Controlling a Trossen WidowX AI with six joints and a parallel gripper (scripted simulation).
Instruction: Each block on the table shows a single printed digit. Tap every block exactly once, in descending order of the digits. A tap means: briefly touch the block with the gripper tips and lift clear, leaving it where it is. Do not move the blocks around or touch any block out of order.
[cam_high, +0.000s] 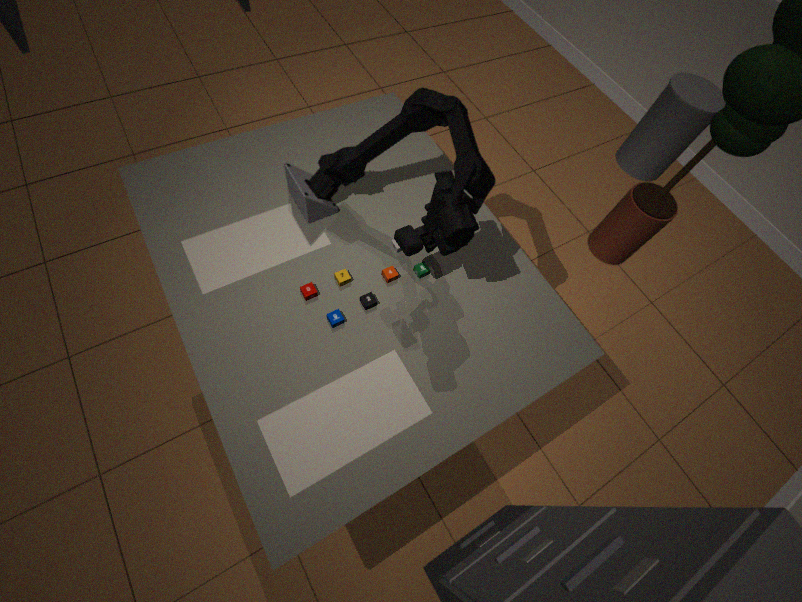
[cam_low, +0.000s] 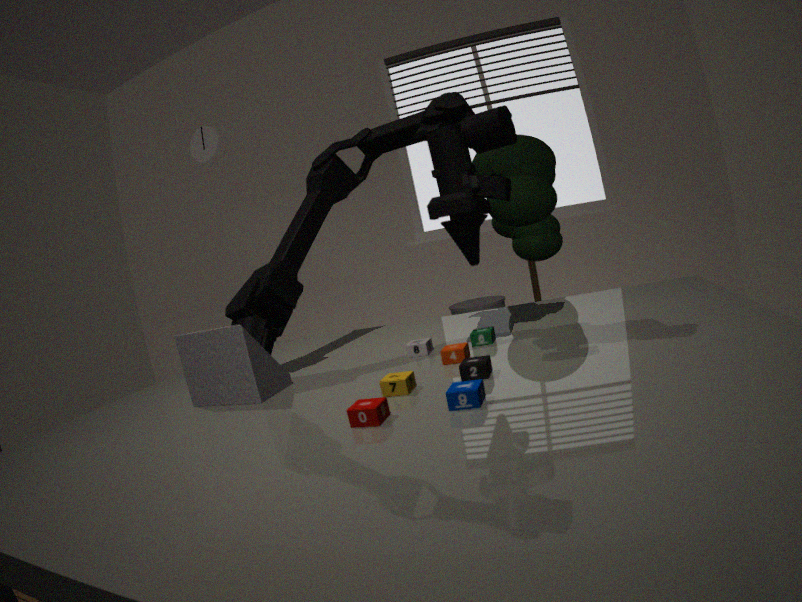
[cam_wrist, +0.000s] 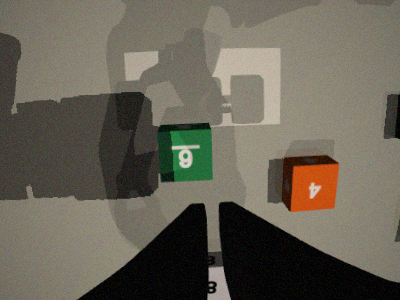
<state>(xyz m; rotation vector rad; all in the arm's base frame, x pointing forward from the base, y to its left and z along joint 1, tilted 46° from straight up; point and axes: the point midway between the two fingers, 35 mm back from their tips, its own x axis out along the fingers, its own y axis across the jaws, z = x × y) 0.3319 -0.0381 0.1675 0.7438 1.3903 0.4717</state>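
Right now my gripper tip is 110 mm above the green block, 10 mm to the right of it and 10 mm past it. Also, from my gripper tip: white block (110 mm below, 110 mm behind, 10 mm to the left); then orange block (110 mm below, 70 mm to the right, 40 mm behind); then black block (160 mm to the right, 110 mm below, 10 mm behind).
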